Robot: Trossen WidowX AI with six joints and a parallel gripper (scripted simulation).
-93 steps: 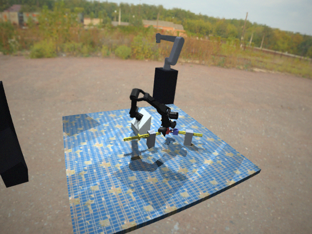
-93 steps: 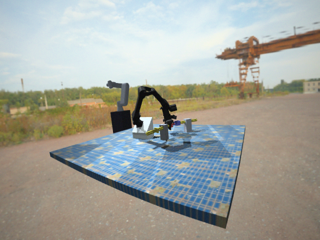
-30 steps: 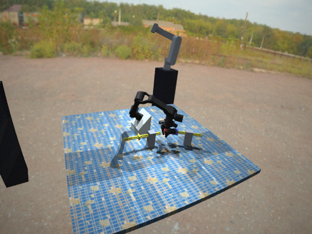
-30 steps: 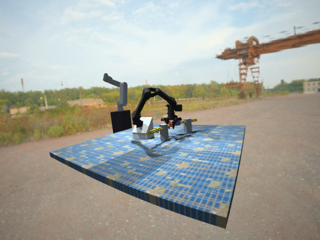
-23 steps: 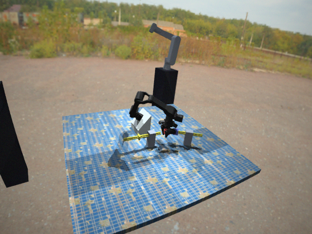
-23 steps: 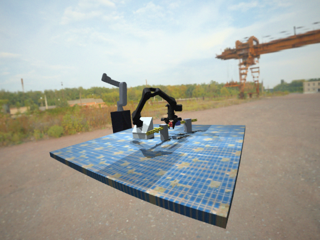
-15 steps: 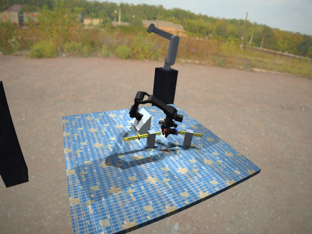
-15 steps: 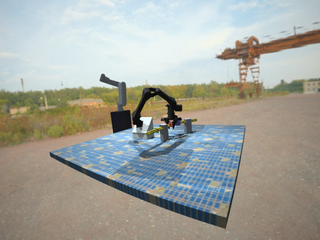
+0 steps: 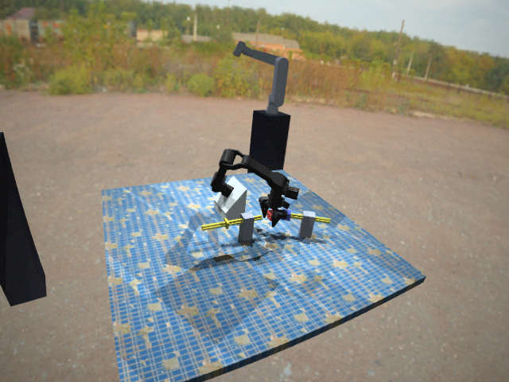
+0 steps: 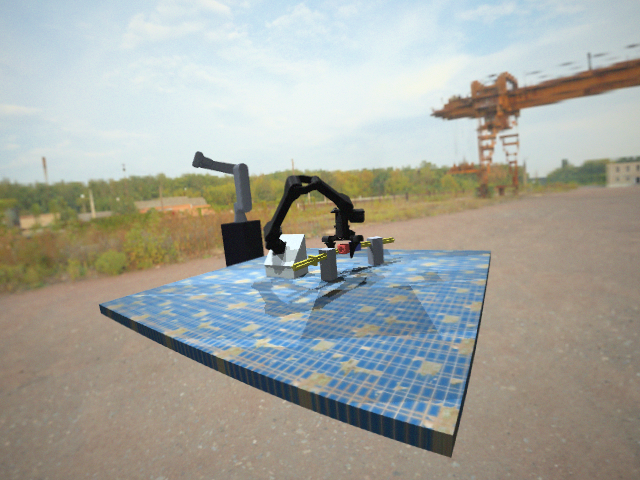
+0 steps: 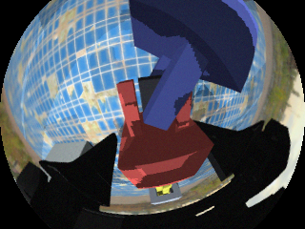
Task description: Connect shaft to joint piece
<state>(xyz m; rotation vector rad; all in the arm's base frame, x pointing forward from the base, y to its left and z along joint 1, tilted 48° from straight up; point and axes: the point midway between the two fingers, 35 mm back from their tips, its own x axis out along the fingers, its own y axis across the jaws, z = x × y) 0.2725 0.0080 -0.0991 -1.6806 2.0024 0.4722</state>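
The red square joint piece lies 2 cm to the left of my gripper tip and 4 cm above it.
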